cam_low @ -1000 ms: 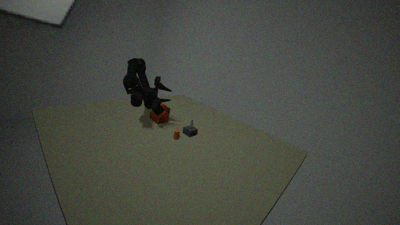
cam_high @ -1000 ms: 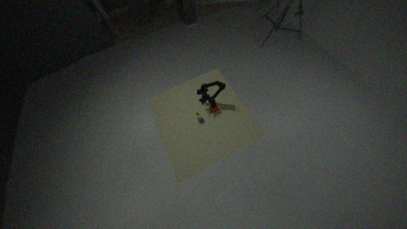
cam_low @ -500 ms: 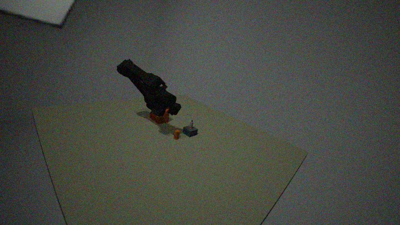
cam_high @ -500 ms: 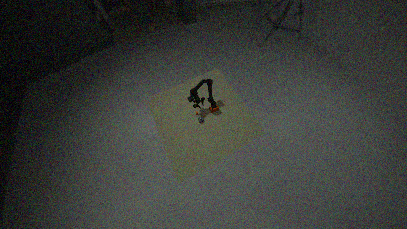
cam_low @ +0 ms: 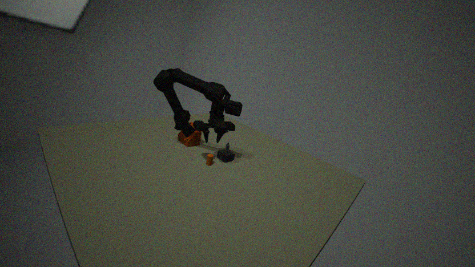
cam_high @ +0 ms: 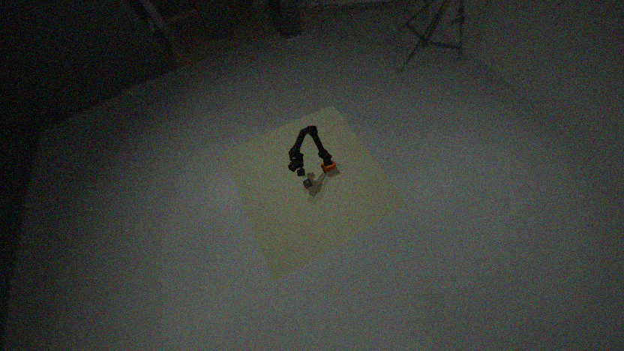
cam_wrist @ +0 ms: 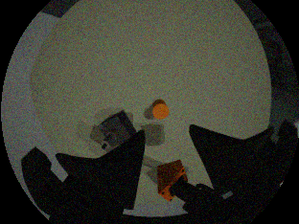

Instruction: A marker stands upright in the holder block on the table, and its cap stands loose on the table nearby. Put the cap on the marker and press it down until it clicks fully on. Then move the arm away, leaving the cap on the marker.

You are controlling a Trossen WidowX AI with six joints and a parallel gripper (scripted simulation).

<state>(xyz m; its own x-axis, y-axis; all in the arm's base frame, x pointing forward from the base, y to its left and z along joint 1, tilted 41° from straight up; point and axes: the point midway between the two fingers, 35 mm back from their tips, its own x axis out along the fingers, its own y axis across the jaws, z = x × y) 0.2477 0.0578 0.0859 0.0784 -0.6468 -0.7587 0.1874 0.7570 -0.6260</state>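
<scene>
My gripper tip is 9 cm above the orange cap.
</scene>
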